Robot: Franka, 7 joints.
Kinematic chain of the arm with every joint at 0, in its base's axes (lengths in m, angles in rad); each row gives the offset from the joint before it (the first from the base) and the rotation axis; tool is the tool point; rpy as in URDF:
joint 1: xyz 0 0 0.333 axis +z
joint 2: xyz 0 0 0 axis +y
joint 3: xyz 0 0 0.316 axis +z
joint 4: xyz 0.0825 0 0 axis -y
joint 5: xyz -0.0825 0 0.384 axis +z
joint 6: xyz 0 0 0 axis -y
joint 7: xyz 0.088 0 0 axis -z
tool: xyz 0 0 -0.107 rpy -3.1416 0 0
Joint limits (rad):
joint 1: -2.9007..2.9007
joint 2: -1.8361..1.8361
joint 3: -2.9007..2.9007
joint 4: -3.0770..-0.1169
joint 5: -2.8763..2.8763
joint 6: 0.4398..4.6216
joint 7: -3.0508..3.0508
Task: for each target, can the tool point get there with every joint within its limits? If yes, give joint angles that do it. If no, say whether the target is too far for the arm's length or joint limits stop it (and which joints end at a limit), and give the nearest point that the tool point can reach.
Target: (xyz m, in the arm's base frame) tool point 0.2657 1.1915 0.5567
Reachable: no: too far | nearest point 0.1837 0.8236 0.4876 | short by 0.383 m
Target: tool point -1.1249 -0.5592 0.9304
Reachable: no: too far | nearest point -0.6938 -0.3449 0.7014 | short by 0.533 m
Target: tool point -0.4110 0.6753 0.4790
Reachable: yes | joints 2.3473 1.3042 -1.8838 -0.3839 -1.3389 3.4665 -1.6147
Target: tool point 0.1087 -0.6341 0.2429
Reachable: yes | joints 0.9392 -1.2962 -2.1826 -1.3341 0.8017 1.1829 -1.0135
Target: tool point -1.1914 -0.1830 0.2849
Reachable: no: too far | nearest point -0.8473 -0.1301 0.2988 | short by 0.348 m
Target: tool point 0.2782 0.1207 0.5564
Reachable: yes | joints 0.2814 -0.5602 0.0802 -2.2132 0.0631 1.0436 -0.8174
